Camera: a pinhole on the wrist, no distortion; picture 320 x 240 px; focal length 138.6 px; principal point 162.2 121.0 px. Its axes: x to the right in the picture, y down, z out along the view. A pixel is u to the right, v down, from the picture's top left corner.
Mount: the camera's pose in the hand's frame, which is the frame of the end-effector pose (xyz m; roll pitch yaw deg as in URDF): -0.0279 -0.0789 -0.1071 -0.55 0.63 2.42
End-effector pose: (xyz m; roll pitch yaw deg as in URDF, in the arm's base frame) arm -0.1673 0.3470 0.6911 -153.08 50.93 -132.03
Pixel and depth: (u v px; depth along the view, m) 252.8 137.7 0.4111
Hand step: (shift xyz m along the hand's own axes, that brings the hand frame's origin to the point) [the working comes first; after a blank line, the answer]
In the camera's frame: 0.2687 0.0495 0.4111

0.2428 -0.0139 0.3005
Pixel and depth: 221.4 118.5 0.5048
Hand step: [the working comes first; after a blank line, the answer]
In the camera's frame: 0.2156 -0.0091 0.5048

0.1932 -0.0738 0.3954
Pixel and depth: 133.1 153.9 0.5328
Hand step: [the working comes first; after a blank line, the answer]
In the camera's frame: -0.1119 0.1265 0.5328

-0.1394 0.0481 0.4257
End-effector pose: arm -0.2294 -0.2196 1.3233 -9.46 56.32 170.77
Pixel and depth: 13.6 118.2 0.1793
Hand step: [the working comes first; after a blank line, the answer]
In the camera's frame: -0.1922 -0.0036 0.1793

-0.2179 -0.0888 0.0743
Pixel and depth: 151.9 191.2 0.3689
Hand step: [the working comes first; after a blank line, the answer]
In the camera's frame: -0.0274 0.1868 0.3689

-0.0593 0.1103 0.2603
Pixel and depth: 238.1 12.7 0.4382
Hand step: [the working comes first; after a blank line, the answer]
In the camera's frame: 0.2400 -0.3424 0.4382

0.2310 -0.4064 0.3317
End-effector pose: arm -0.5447 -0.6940 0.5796 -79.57 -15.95 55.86
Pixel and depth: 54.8 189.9 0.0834
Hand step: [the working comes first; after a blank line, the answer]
In the camera's frame: -0.0646 0.0415 0.0834

-0.0933 -0.0394 -0.0234
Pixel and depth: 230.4 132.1 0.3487
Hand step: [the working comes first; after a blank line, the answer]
In the camera's frame: 0.1716 0.0279 0.3487

0.1460 -0.0402 0.2394
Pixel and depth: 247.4 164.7 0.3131
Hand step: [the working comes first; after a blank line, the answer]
In the camera's frame: 0.1925 0.0987 0.3131

0.1635 0.0310 0.2029
